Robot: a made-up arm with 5 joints. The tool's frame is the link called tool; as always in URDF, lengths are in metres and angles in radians.
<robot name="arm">
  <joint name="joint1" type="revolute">
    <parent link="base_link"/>
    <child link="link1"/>
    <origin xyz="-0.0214 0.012 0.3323"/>
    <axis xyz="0 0 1"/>
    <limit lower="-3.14" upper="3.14"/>
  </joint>
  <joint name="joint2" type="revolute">
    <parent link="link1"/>
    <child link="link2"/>
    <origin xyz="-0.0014 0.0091 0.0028"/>
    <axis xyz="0 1 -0.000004"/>
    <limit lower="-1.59" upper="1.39"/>
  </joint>
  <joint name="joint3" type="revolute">
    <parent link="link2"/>
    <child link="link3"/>
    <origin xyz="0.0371 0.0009 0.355"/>
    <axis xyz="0 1 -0.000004"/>
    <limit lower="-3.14" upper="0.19"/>
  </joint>
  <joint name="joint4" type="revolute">
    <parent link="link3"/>
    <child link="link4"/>
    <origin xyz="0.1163 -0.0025 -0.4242"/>
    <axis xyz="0 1 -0.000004"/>
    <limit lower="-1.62" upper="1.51"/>
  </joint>
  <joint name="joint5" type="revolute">
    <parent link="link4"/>
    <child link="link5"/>
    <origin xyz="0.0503 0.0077 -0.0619"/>
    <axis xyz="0 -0.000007 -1"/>
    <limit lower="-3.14" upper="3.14"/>
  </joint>
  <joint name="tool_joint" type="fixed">
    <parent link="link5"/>
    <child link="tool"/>
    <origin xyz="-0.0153 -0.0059 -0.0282" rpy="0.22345 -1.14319 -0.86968"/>
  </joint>
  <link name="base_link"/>
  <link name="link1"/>
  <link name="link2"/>
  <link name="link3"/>
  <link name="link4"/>
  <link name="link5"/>
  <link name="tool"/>
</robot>
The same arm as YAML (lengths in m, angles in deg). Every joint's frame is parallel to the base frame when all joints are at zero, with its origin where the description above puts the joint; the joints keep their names.
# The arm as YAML. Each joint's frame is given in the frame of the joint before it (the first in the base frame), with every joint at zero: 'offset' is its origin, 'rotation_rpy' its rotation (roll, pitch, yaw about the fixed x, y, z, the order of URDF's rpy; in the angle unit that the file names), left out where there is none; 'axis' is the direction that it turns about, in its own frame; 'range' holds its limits. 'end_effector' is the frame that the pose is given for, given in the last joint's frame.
length_unit: m
angle_unit: deg
chain:
  - id: joint1
    offset: [-0.0214, 0.012, 0.3323]
    axis: [0.0, 0.0, 1.0]
    range: [-179.91, 179.91]
  - id: joint2
    offset: [-0.0014, 0.0091, 0.0028]
    axis: [0.0, 1.0, 0.0]
    range: [-91.1, 79.64]
  - id: joint3
    offset: [0.0371, 0.0009, 0.355]
    axis: [0.0, 1.0, 0.0]
    range: [-179.91, 10.89]
  - id: joint4
    offset: [0.1163, -0.0025, -0.4242]
    axis: [0.0, 1.0, 0.0]
    range: [-92.82, 86.52]
  - id: joint5
    offset: [0.0503, 0.0077, -0.0619]
    axis: [0.0, 0.0, -1.0]
    range: [-179.91, 179.91]
end_effector:
  offset: [-0.0153, -0.0059, -0.0282]
  rotation_rpy: [12.8, -65.5, -49.83]

